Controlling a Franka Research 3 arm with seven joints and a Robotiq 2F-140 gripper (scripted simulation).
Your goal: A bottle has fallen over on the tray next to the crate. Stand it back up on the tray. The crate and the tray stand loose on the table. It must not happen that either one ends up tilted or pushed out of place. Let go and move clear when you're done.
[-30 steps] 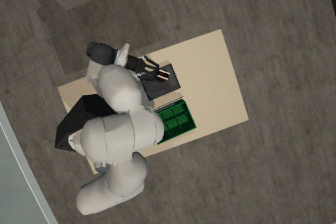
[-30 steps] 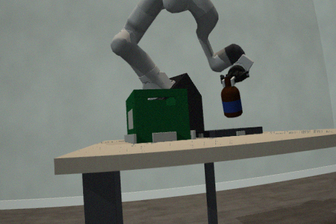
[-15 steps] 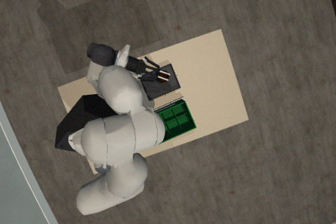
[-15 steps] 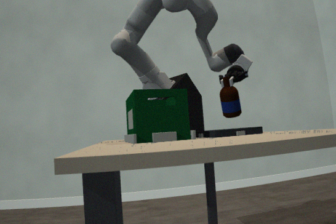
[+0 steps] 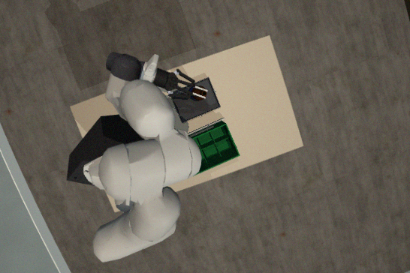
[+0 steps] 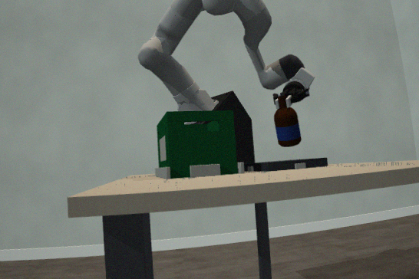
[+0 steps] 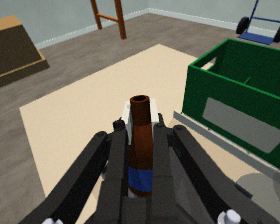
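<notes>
My hand is 60 mm above the bottle. From my hand the other things lie so: dark grey tray (30 mm behind, 20 mm to the right, 200 mm below); green crate (50 mm behind, 290 mm to the right, 130 mm below).
</notes>
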